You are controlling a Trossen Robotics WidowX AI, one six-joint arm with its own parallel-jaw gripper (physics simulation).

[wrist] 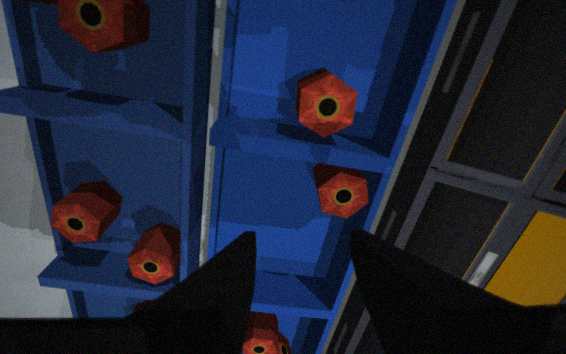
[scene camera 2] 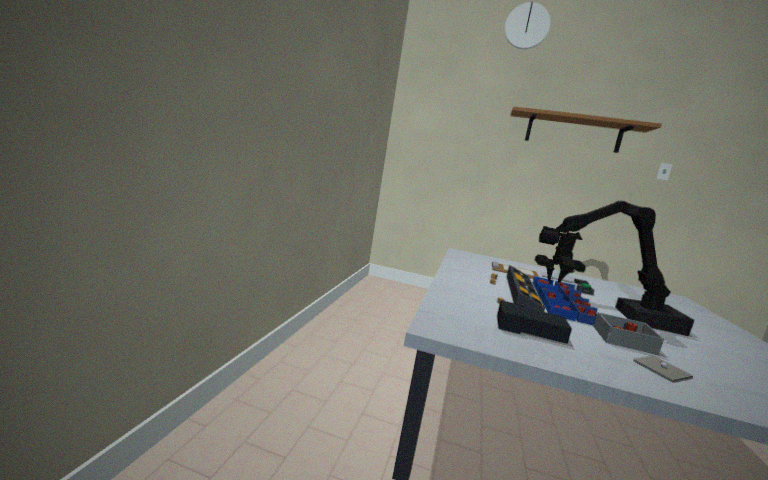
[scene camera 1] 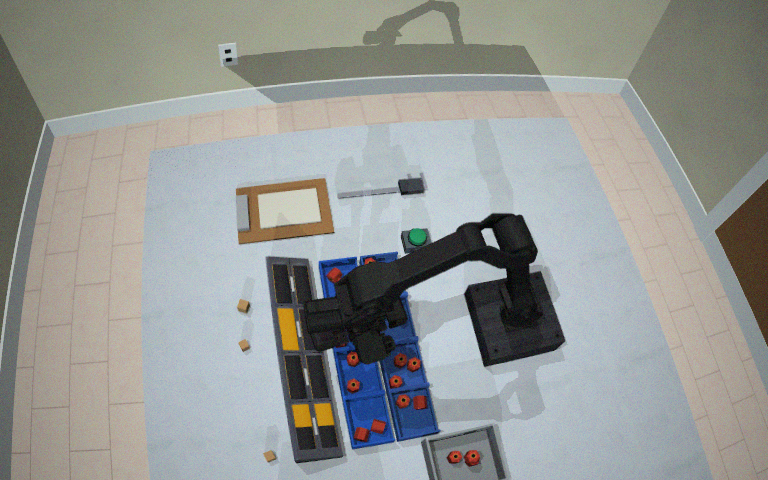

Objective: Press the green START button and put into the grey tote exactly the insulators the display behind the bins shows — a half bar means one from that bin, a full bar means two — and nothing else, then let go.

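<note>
The display (scene camera 1: 287, 329) shows a full yellow left bar in its second row and two half bars in its bottom row; the arm partly covers the second row's right bar. The grey tote (scene camera 1: 498, 452) (scene camera 2: 628, 340) is cut off in scene camera 1, where two red insulators (scene camera 1: 454, 456) (scene camera 1: 471, 457) show in it. The green START button (scene camera 1: 417, 236) stands beyond the bins. My gripper (wrist: 303, 241) (scene camera 2: 555, 280) is open and empty, above a blue bin of the column nearest the display. One insulator (wrist: 343, 195) lies in that bin by the display-side wall, ahead of the fingertips.
Neighbouring bins hold more insulators (wrist: 327, 102) (wrist: 150, 267) (scene camera 1: 353, 385) and red blocks (scene camera 1: 361, 434) (scene camera 1: 419, 402). Low dividers (wrist: 300, 145) separate the bins. A clipboard (scene camera 1: 288, 208), a dark-headed bar (scene camera 1: 411, 186) and small tan cubes (scene camera 1: 243, 305) lie around. A long black box (scene camera 2: 532, 322) stands near the display.
</note>
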